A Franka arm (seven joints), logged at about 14 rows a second.
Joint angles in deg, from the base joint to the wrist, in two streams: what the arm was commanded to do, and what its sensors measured. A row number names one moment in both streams.
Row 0, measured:
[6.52 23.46 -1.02 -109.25 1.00 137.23 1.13]
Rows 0 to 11, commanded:
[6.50 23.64 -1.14 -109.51 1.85 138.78 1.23]
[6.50 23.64 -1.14 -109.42 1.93 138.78 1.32]
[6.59 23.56 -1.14 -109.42 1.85 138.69 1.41]
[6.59 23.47 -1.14 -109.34 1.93 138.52 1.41]
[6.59 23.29 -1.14 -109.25 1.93 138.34 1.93]
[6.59 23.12 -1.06 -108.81 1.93 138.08 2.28]
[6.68 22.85 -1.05 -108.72 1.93 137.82 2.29]
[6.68 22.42 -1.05 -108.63 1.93 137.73 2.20]
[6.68 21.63 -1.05 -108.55 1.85 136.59 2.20]
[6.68 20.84 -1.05 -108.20 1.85 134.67 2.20]
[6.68 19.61 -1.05 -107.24 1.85 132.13 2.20]
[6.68 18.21 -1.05 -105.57 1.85 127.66 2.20]
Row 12, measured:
[6.56 21.65 -1.05 -107.41 1.07 134.21 1.94]
